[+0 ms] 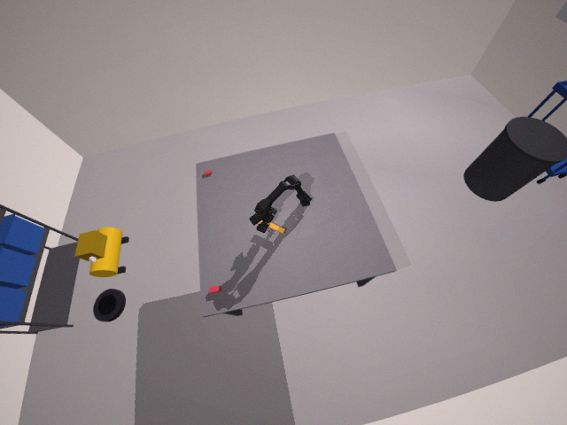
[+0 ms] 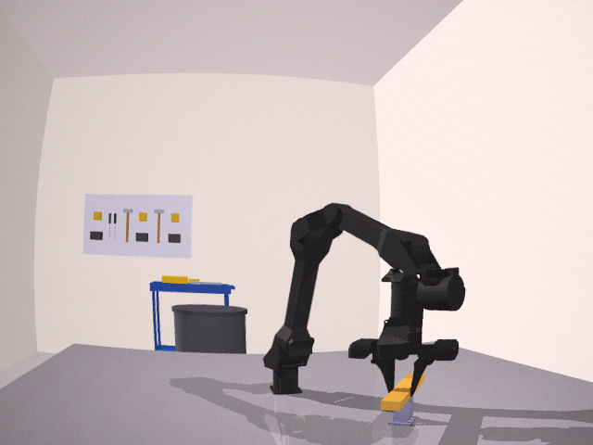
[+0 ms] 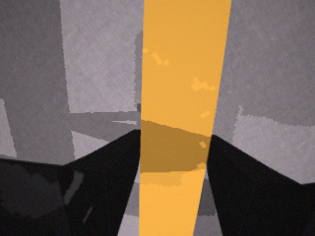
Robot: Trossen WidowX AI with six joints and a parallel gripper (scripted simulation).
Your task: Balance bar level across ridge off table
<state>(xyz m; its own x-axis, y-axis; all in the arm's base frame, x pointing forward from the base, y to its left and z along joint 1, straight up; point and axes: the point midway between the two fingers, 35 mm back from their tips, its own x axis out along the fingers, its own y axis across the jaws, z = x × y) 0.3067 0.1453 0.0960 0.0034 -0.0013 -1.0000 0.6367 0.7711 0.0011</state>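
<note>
The orange bar lies 20 mm to the left of my gripper tip and 20 mm behind it.
</note>
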